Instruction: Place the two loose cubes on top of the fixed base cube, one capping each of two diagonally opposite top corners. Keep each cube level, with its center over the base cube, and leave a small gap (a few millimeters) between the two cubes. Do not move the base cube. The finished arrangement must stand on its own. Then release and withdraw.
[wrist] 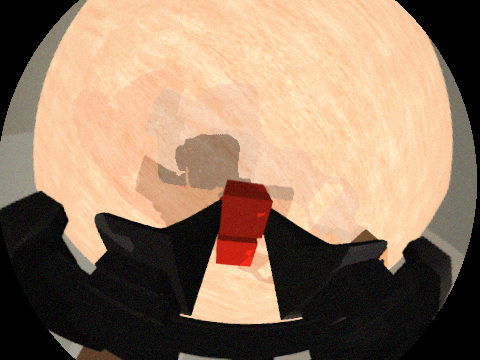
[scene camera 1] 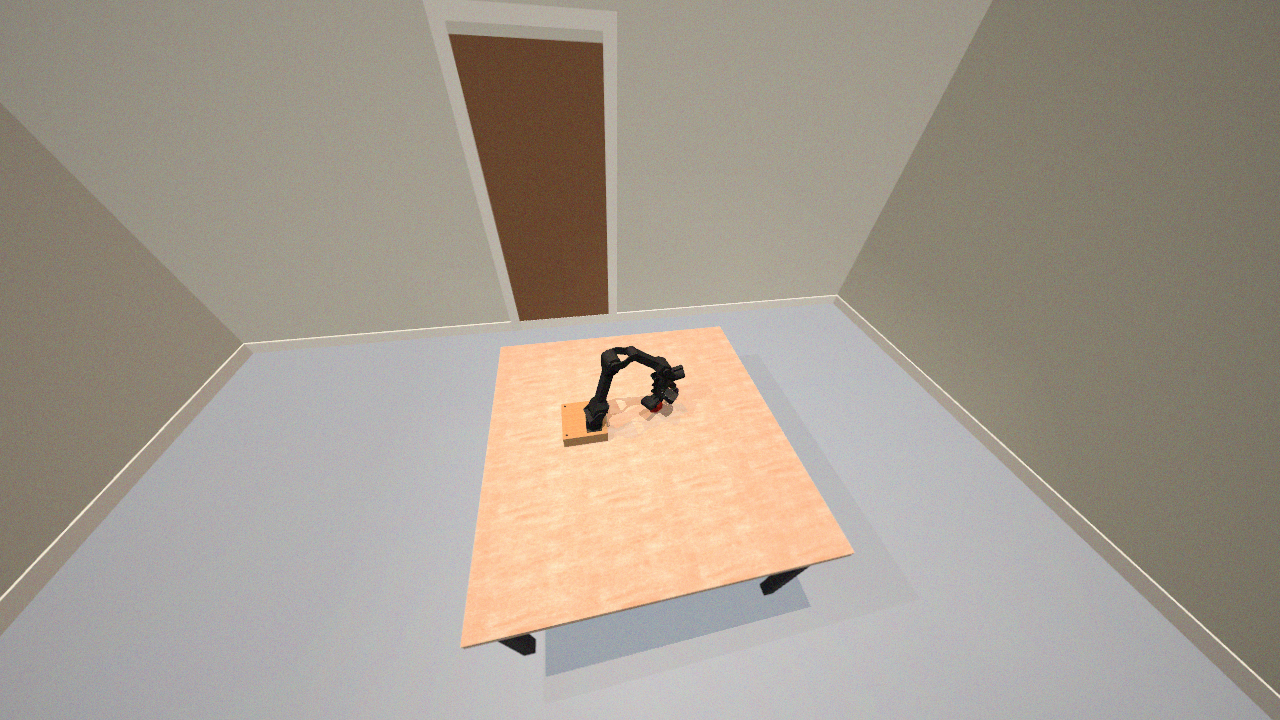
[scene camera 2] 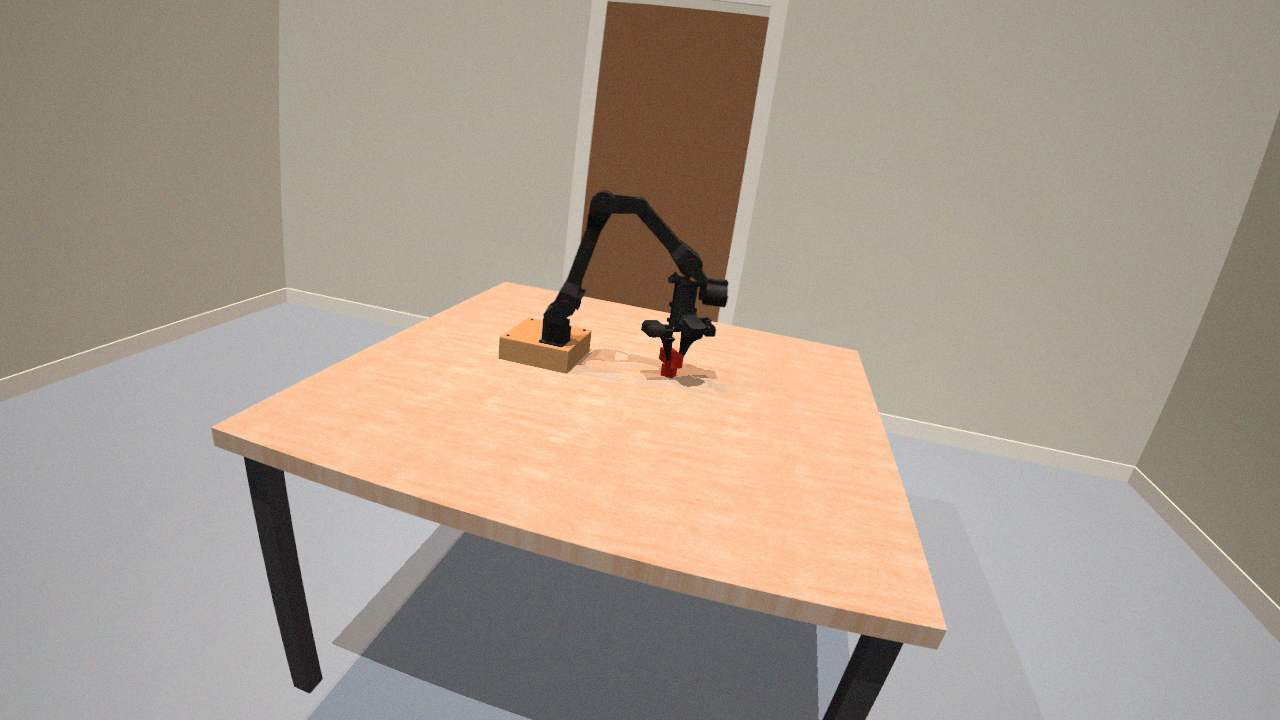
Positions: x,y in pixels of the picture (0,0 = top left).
Labels:
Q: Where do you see a red cube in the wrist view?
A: At 231,250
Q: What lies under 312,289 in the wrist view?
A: The gripper.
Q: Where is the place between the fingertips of the gripper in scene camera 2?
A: At 674,360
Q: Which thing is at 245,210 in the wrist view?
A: A red cube.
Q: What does the gripper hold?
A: A red cube.

